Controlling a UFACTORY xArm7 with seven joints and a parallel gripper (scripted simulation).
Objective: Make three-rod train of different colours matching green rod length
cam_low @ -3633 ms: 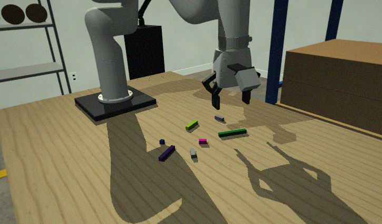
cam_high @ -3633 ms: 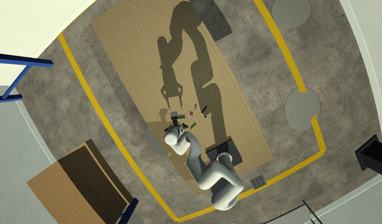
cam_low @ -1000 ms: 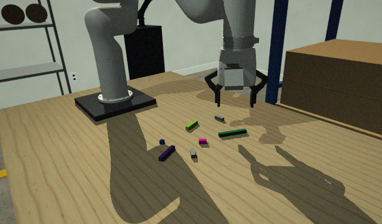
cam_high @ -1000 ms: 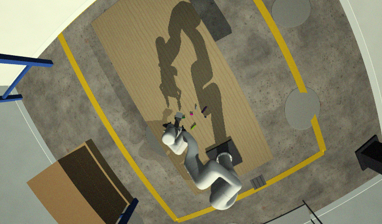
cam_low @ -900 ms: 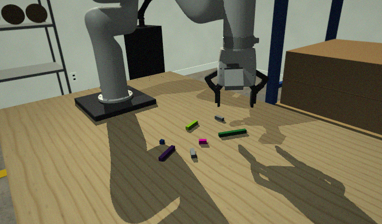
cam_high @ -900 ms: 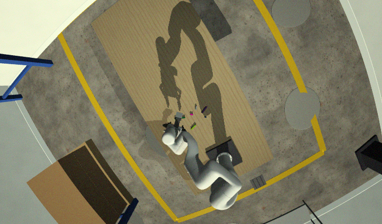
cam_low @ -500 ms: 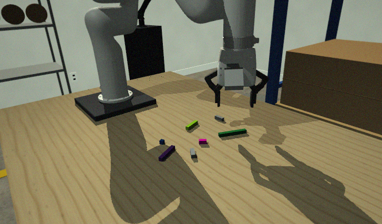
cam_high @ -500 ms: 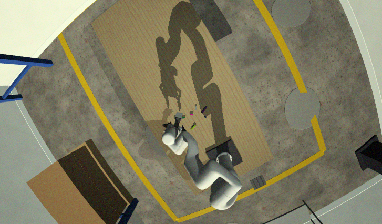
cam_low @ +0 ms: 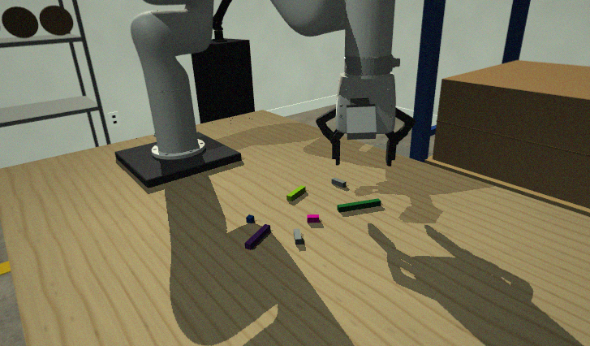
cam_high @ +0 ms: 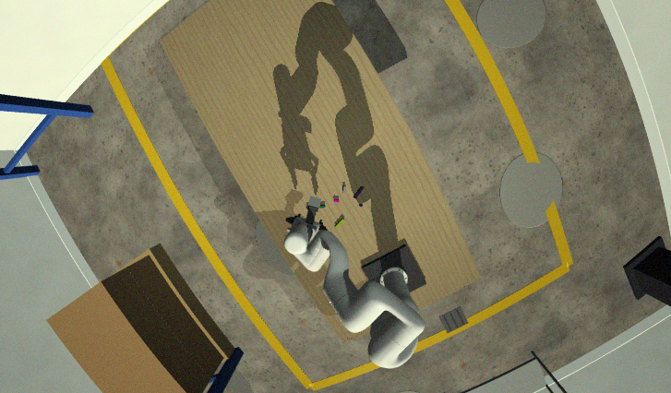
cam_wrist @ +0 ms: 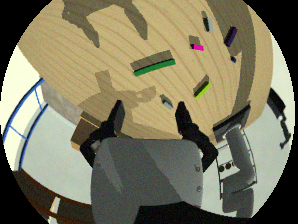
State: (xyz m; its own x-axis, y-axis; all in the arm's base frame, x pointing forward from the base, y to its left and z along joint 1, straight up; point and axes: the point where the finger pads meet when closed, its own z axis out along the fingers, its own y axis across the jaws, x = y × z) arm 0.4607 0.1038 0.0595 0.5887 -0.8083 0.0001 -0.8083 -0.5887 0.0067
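Now: the blue rod 9 cm behind my hand, 20 cm to the right of it and 7 cm below it. Round my hand: lime rod 10 cm behind, 7 cm to the right, 7 cm below; then magenta rod 1 cm behind, 13 cm to the right, 7 cm below; then green rod 2 cm ahead, 4 cm to the right, 7 cm below.
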